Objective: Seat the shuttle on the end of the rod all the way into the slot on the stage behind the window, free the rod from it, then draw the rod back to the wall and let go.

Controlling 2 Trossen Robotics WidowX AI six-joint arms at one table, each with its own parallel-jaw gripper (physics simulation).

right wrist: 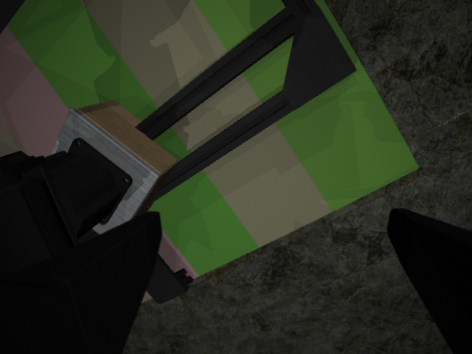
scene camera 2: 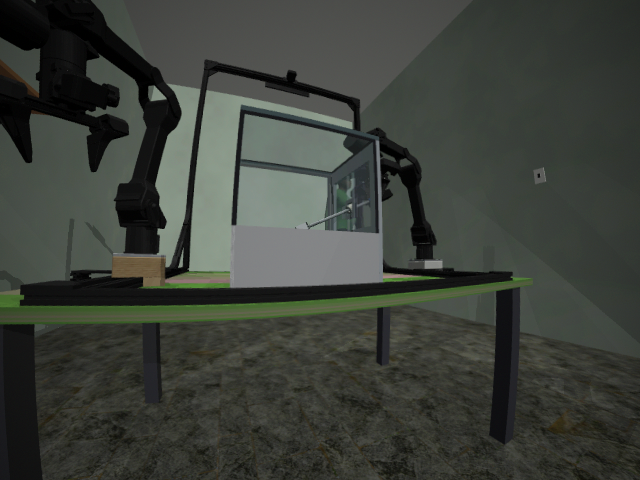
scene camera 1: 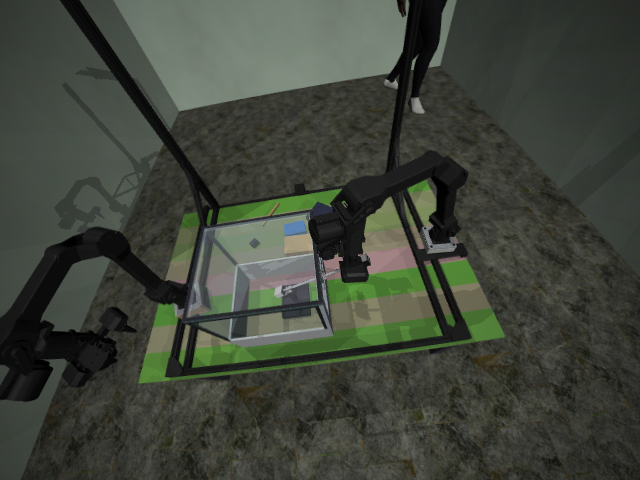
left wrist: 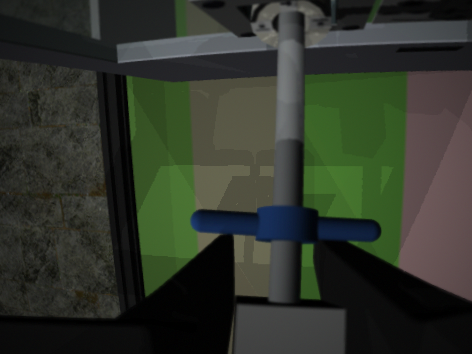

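Where they show: left gripper, fingertip midpoint: (left wrist: pixel 273 247); right gripper, fingertip midpoint: (right wrist: pixel 274 222) (scene camera 2: pixel 64 167) (scene camera 1: pixel 126 345); left arm's base, origin of the base link: (scene camera 2: pixel 424 259) (scene camera 1: pixel 439 236); right arm's base, origin of the base link: (right wrist: pixel 92 182) (scene camera 2: pixel 140 254).
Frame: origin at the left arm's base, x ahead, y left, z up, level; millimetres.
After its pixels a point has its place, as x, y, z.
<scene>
The pale rod (scene camera 1: pixel 315 280) (scene camera 2: pixel 329 217) (left wrist: pixel 290 100) @(406, 185, 159) runs through a round port (left wrist: pixel 261 27) @(428, 197, 145) in the case wall. The white shuttle (scene camera 1: pixel 280 291) @(572, 205, 89) (scene camera 2: pixel 302 226) @(578, 213, 82) is at its inner end, by the upper left corner of the dark stage (scene camera 1: pixel 296 305) @(478, 318, 290) in scene camera 1. Its height over the stage and the slot are unclear. My left gripper (scene camera 1: pixel 353 269) @(362, 188, 155) (left wrist: pixel 273 247) @(362, 188, 155), outside the wall, is shut on the rod's grey end block (left wrist: pixel 290 330) @(357, 179, 190), behind a blue crossbar (left wrist: pixel 287 224) @(377, 182, 177). My right gripper (scene camera 1: pixel 116 343) @(999, 355, 138) (scene camera 2: pixel 61 165) @(999, 355, 138) (right wrist: pixel 274 222) @(999, 355, 138) is open and empty, away from the case.
The windowed case (scene camera 2: pixel 305 258) @(599, 330, 5) has a dark-edged frame and low grey walls. A blue block (scene camera 1: pixel 295 227) @(555, -121, -20), a tan block (scene camera 1: pixel 298 244) @(536, -21, 0), a small dark block (scene camera 1: pixel 253 242) @(741, -75, -36) and a wooden stick (scene camera 1: pixel 271 213) @(680, -242, -52) show towards the back. Black rails (scene camera 1: pixel 289 359) @(568, 384, -45) border the table.
</scene>
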